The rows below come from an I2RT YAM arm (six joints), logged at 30 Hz.
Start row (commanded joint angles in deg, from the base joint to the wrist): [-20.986 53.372 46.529 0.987 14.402 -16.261]
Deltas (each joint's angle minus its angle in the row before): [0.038 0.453 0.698 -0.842 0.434 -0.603]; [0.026 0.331 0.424 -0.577 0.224 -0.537]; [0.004 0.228 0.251 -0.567 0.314 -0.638]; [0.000 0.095 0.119 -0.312 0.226 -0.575]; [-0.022 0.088 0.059 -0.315 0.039 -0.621]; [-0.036 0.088 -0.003 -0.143 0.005 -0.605]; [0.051 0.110 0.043 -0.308 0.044 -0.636]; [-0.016 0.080 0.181 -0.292 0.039 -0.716]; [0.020 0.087 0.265 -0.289 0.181 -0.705]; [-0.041 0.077 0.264 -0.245 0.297 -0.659]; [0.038 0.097 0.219 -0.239 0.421 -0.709]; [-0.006 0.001 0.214 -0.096 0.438 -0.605]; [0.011 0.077 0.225 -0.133 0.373 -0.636]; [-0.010 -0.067 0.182 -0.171 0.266 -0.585]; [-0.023 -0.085 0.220 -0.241 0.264 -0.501]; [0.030 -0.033 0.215 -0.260 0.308 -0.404]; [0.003 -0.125 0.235 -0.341 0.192 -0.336]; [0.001 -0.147 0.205 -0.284 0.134 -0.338]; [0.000 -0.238 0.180 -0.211 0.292 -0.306]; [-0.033 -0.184 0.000 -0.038 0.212 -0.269]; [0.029 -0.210 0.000 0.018 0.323 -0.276]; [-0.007 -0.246 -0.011 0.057 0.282 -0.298]
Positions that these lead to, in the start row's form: [-20.948 53.825 47.227 0.145 14.836 -16.864]; [-20.922 54.156 47.651 -0.432 15.060 -17.401]; [-20.918 54.384 47.902 -0.999 15.374 -18.039]; [-20.918 54.479 48.021 -1.311 15.600 -18.614]; [-20.940 54.567 48.080 -1.626 15.639 -19.235]; [-20.976 54.655 48.077 -1.769 15.644 -19.840]; [-20.925 54.765 48.120 -2.077 15.688 -20.476]; [-20.941 54.845 48.301 -2.369 15.727 -21.192]; [-20.921 54.932 48.566 -2.658 15.908 -21.897]; [-20.962 55.009 48.830 -2.903 16.205 -22.556]; [-20.924 55.106 49.049 -3.142 16.626 -23.265]; [-20.930 55.107 49.263 -3.238 17.064 -23.870]; [-20.919 55.184 49.488 -3.371 17.437 -24.506]; [-20.929 55.117 49.670 -3.542 17.703 -25.091]; [-20.952 55.032 49.890 -3.783 17.967 -25.592]; [-20.922 54.999 50.105 -4.043 18.275 -25.996]; [-20.919 54.874 50.340 -4.384 18.467 -26.332]; [-20.918 54.727 50.545 -4.668 18.601 -26.670]; [-20.918 54.489 50.725 -4.879 18.893 -26.976]; [-20.951 54.305 50.725 -4.917 19.105 -27.245]; [-20.922 54.095 50.725 -4.899 19.428 -27.521]; [-20.929 53.849 50.714 -4.842 19.710 -27.819]
